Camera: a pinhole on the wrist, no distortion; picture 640 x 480 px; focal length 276.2 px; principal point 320.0 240.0 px. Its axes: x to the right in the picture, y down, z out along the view. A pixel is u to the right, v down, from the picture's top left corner.
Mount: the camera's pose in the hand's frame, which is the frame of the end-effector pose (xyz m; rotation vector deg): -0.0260 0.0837 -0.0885 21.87 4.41 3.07
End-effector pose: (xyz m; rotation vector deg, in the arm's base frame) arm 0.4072 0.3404 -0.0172 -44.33 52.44 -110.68
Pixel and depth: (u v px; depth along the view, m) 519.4 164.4 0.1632
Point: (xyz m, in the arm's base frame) 0.3841 0.2393 0.0299
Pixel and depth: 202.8 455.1 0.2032
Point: 0.6449 0.3218 -0.0680
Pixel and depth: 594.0 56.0 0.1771
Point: 0.3124 0.2173 0.0873
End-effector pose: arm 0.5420 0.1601 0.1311 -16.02 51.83 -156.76
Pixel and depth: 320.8 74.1 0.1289
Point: 0.5475 0.1903 0.1529
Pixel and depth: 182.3 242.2 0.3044
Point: 0.7318 0.1188 0.2986
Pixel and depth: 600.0 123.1 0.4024
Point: 0.1577 0.0822 0.4460
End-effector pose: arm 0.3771 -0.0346 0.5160 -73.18 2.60 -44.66
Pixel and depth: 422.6 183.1 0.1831
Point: 0.4414 -0.0154 0.5712
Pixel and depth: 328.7 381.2 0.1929
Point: 0.4791 0.0829 0.4642
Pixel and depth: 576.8 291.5 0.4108
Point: 0.8106 0.0047 0.7349
